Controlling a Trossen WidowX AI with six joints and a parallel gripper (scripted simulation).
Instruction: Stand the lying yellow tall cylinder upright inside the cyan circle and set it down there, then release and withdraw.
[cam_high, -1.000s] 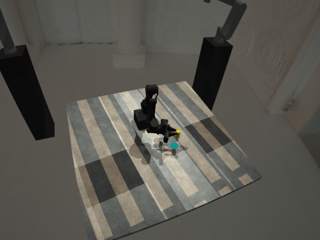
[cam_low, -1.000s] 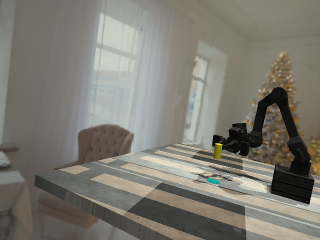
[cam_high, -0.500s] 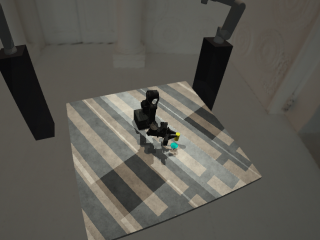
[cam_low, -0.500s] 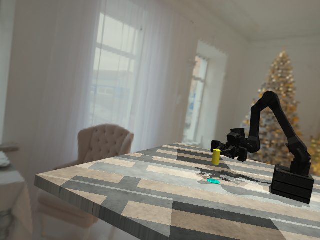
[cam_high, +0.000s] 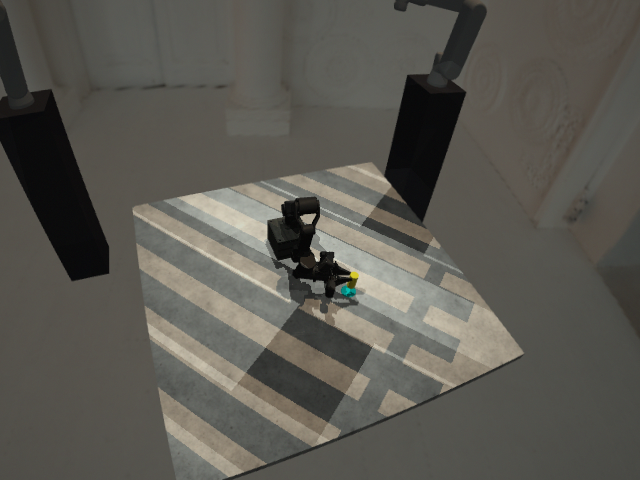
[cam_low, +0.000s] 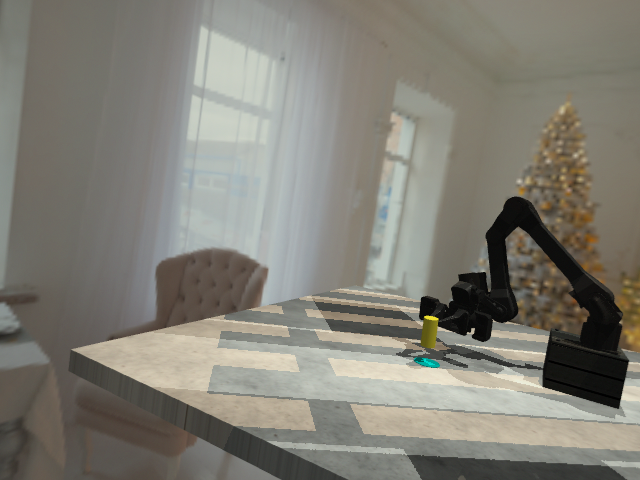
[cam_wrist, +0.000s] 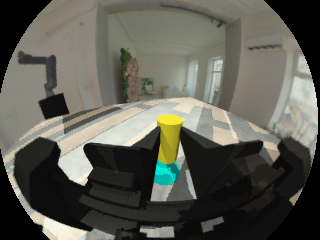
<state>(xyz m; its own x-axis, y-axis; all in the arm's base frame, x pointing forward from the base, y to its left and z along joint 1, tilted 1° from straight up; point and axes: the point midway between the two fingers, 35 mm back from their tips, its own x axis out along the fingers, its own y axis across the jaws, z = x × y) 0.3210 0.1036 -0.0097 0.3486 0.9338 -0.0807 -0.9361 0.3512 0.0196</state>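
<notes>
The cyan circle is 90 mm below my gripper tip. Also, from my gripper tip: yellow tall cylinder (20 mm below, 10 mm to the left).
</notes>
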